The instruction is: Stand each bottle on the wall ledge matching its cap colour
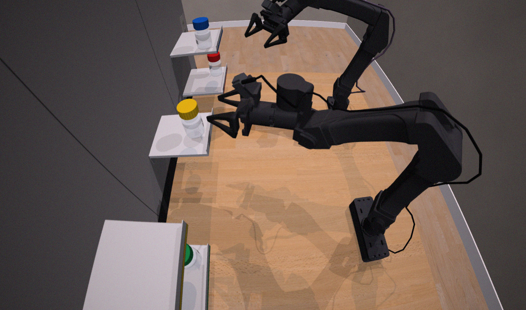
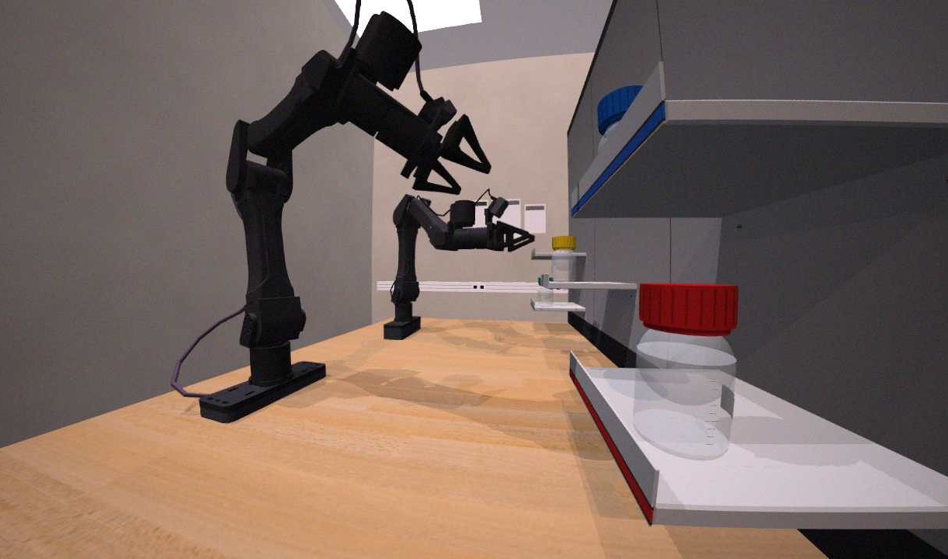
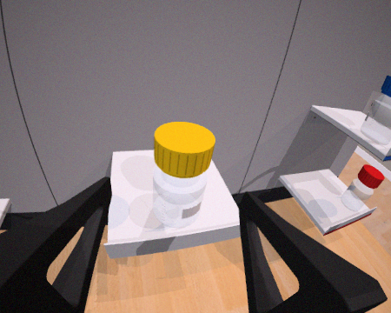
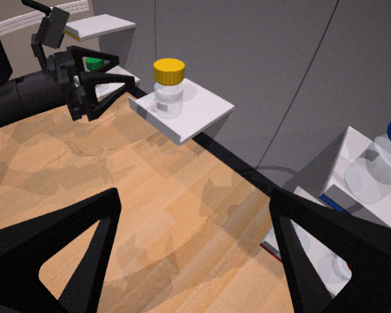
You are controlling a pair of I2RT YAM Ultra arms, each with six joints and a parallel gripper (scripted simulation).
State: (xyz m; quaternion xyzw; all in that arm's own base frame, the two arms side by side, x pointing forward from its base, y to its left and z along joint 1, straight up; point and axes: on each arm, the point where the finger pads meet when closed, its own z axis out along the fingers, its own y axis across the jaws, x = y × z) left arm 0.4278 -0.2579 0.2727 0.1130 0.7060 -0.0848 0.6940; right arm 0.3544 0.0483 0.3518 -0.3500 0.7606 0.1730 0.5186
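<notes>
The yellow-capped bottle is 8 cm ahead of my left hand, 2 cm to the right of it and 6 cm below it. From my left hand the other things lie so: green-capped bottle: 6 cm ahead, 32 cm to the left, 16 cm below; grey wall: 23 cm ahead, 1 cm to the right, 14 cm above; blue-capped bottle: 10 cm ahead, 36 cm to the right, 3 cm above.
</notes>
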